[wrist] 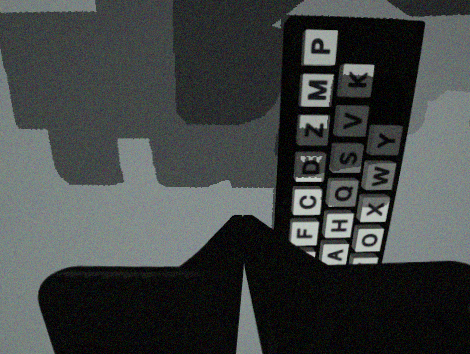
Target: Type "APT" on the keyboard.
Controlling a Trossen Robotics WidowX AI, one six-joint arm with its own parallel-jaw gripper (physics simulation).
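Frame: origin at the arm's base, x right, y ahead, z up, level; metres.
Seen in the pictures: gripper, fingertip midpoint: point(242, 225).
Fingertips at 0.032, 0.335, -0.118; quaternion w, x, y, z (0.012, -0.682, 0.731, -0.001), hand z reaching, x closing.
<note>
Pixels of each thing's top centre, then the offset from my fingertips to it, as dx, dy, dz. Level surfaces: height alone.
- black keyboard, middle of its top: point(340, 218) -0.013, -0.054, -0.026
- P key, middle of its top: point(320, 47) +0.073, -0.040, -0.026
- M key, middle of its top: point(317, 90) +0.054, -0.039, -0.026
- K key, middle of its top: point(357, 80) +0.057, -0.058, -0.026
- F key, middle of its top: point(304, 234) -0.022, -0.035, -0.026
- pale table top, its level: dz -0.044
The black keyboard point(385, 55) with pale lettered keys stands at the right of the wrist view, its long side running up and down, letters turned sideways. The P key point(320, 47) is at its top left corner and is brightly lit. The A key point(334, 254) shows partly, just above the right finger, under the H key. The T key does not show; the lower part of the keyboard is hidden behind the right finger. My gripper point(242, 225) is shut and empty, its fingertips left of the keyboard, roughly level with the C and F keys.
The M key point(317, 90) lies below P, and the K key point(356, 80) is to its right. The F key point(304, 232) is near the right finger. The pale table top point(240, 200) surrounds the keyboard. Dark shadows of the arm fall left of the keyboard and across several keys.
</note>
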